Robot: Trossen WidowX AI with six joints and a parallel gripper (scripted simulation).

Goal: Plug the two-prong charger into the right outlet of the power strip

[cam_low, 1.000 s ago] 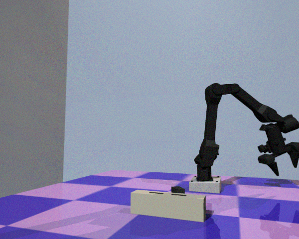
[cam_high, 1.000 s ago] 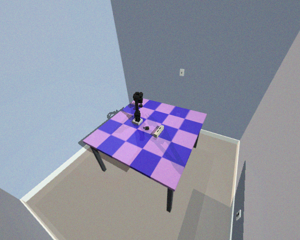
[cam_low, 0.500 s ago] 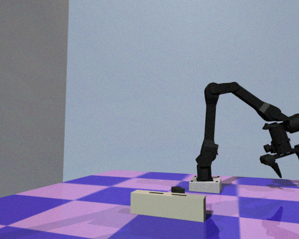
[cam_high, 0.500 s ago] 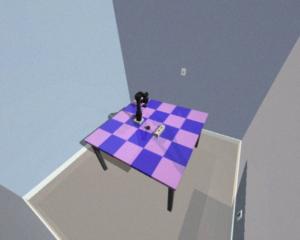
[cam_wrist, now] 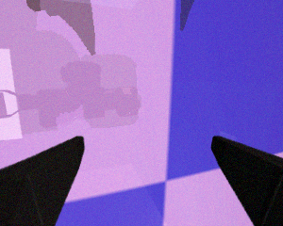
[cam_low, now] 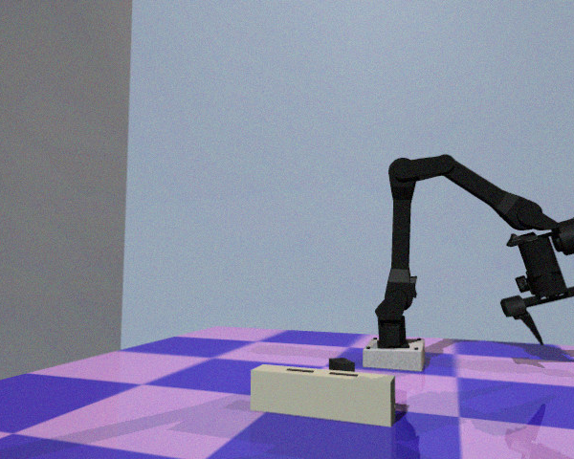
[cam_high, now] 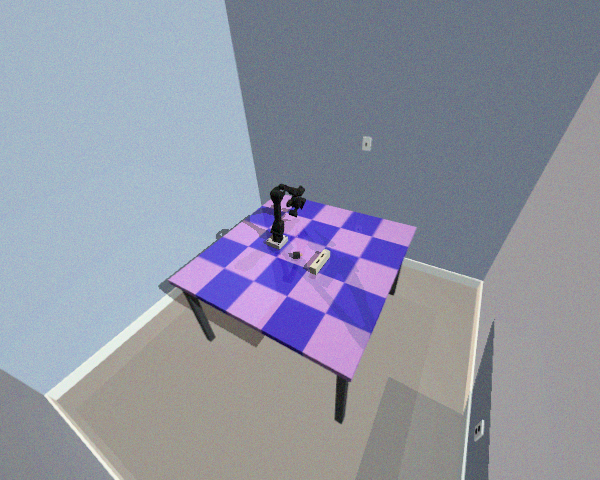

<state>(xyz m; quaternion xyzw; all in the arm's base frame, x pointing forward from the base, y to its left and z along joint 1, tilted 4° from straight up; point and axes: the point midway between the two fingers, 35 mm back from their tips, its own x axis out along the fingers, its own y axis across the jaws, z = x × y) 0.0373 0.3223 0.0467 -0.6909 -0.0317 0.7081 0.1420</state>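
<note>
My gripper tip is now 42 cm to the left of the black two-prong charger, 16 cm short of it and 5 cm above it.
</note>
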